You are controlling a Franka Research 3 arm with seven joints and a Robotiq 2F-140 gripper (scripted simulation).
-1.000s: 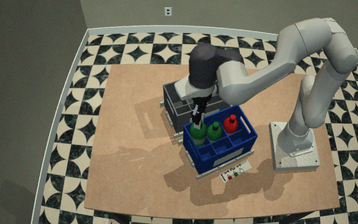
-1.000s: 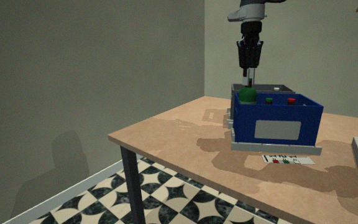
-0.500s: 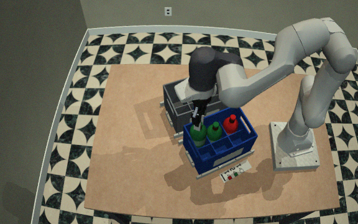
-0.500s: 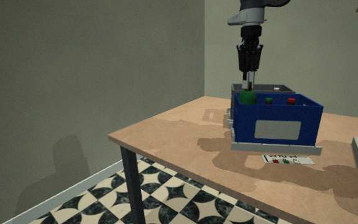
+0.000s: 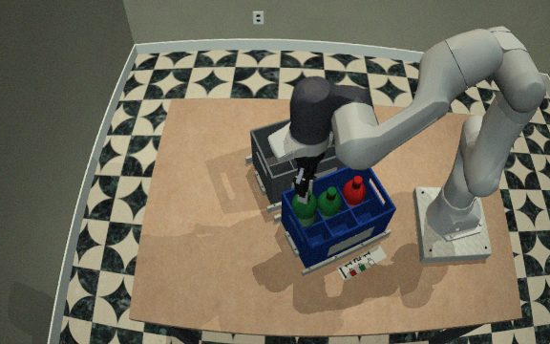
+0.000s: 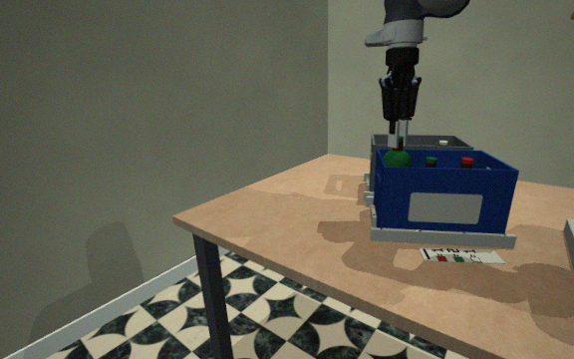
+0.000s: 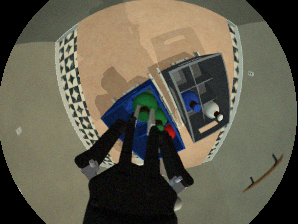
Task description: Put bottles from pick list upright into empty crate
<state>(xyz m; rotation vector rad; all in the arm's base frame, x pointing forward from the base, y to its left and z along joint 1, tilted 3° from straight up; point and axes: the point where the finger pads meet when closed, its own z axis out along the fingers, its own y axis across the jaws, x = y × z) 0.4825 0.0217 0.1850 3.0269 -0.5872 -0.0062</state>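
Now: the blue crate 100 mm behind my hand and 140 mm below it. The rest, counted from my hand: red bottle (160 mm behind, 80 mm to the right, 140 mm below); grey crate (200 mm to the right, 140 mm below); blue bottle (20 mm behind, 160 mm to the right, 140 mm below).
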